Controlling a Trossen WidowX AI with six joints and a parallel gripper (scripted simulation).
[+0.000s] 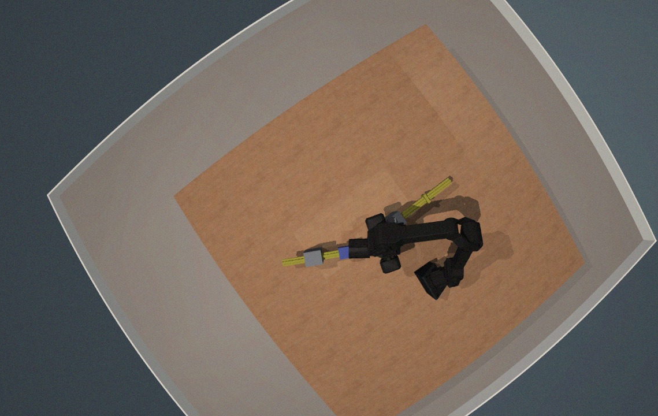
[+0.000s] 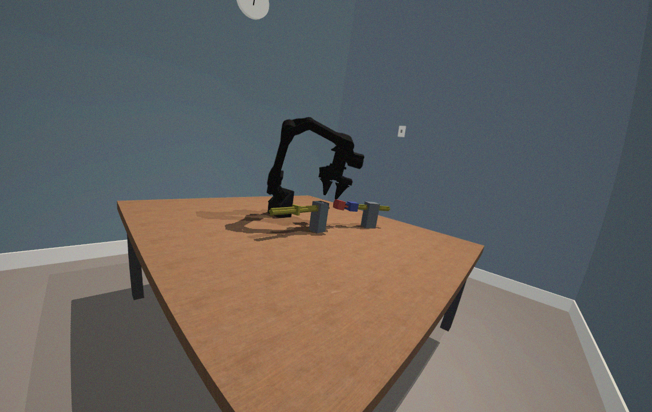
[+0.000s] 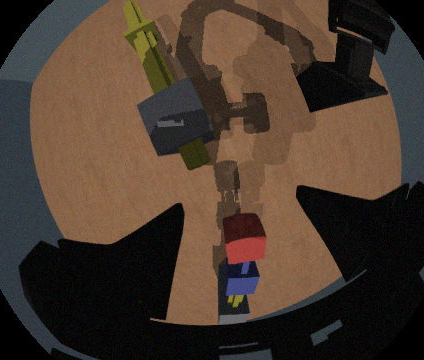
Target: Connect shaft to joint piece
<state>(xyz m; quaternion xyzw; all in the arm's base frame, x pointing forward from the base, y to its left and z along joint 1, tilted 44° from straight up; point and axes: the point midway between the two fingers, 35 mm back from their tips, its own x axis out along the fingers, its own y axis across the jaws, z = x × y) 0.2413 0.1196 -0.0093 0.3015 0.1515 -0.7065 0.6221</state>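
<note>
My gripper tip is now 6 cm to the right of the red square joint piece, 4 cm above it and 1 cm short of it.
</note>
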